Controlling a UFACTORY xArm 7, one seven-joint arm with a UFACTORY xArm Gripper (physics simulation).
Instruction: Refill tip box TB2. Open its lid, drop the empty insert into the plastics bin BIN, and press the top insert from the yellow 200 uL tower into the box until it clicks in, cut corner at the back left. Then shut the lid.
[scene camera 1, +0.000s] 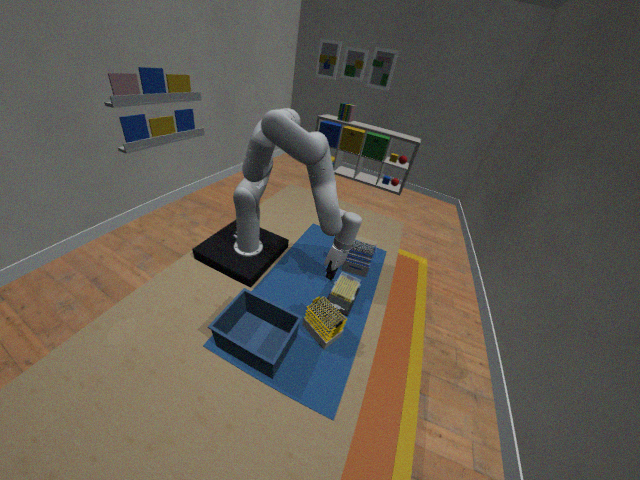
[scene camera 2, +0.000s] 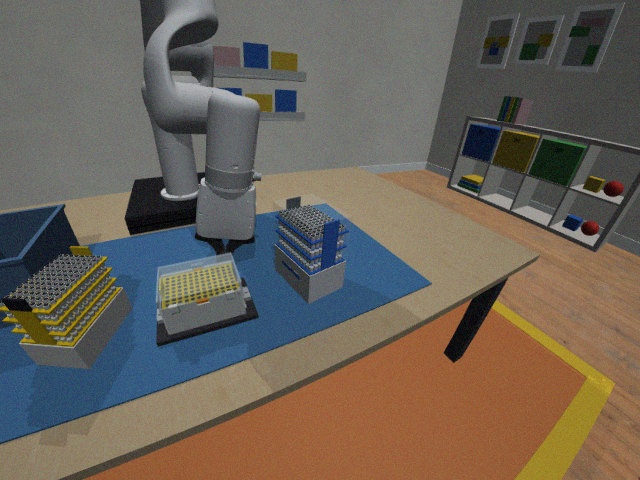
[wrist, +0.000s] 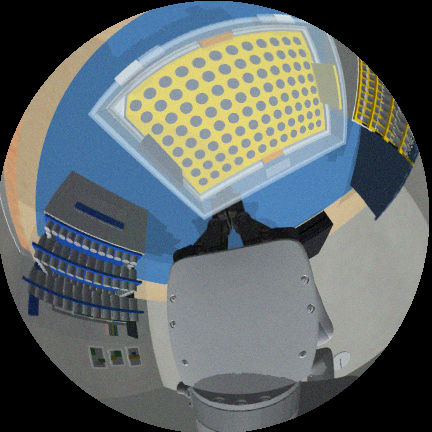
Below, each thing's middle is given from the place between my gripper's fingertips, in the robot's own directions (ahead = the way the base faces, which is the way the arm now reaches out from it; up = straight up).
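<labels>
The dark blue bin (scene camera 1: 258, 332) is 390 mm to the right of my hand, 40 mm above it and 30 mm behind it. As for the clear lid (scene camera 2: 181, 283), I find it 50 mm higher than my hand, 90 mm ahead of it and 30 mm to the right of it.
</labels>
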